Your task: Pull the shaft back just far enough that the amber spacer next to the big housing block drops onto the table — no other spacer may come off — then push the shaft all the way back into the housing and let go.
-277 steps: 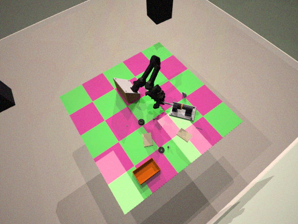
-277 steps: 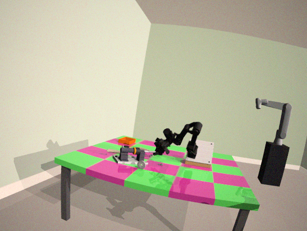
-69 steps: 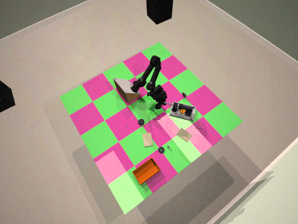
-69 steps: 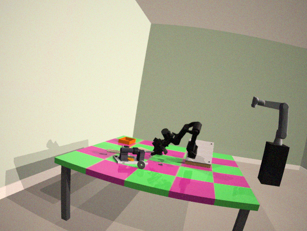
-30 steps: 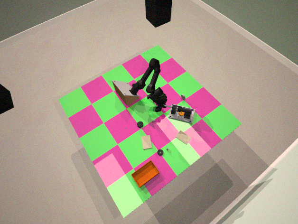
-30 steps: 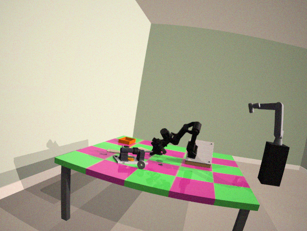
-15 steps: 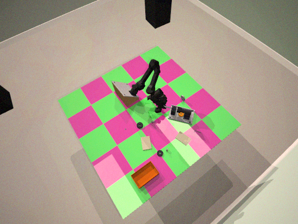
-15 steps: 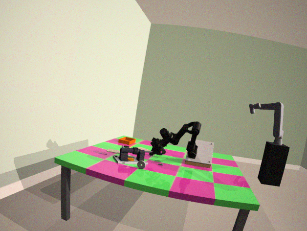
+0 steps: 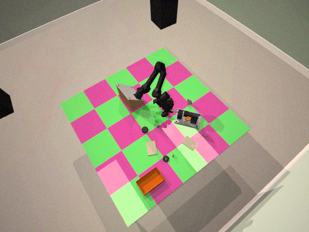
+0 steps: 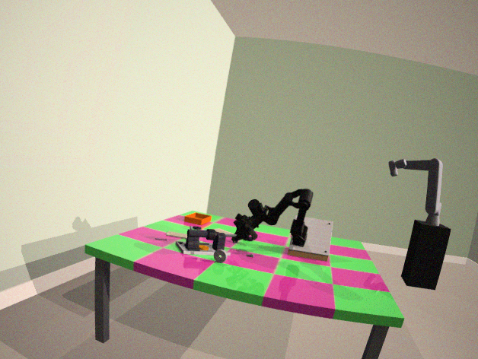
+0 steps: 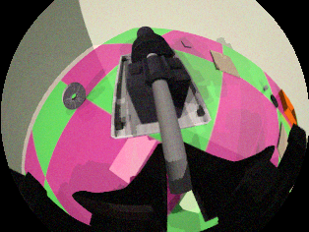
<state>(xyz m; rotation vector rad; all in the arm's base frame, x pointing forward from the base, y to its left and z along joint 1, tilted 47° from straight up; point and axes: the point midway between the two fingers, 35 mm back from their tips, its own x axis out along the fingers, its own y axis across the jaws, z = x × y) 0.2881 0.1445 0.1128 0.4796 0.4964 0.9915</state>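
My gripper tip is now 5 cm short of the grey shaft, 4 cm to the right of it and 3 cm below it. The rest, counted from my gripper tip: grey gear 2 cm behind, 21 cm to the left, 2 cm below; then amber spacer 11 cm ahead, 10 cm to the left, 4 cm below; then orange tray 40 cm ahead, 48 cm to the right, 4 cm below.
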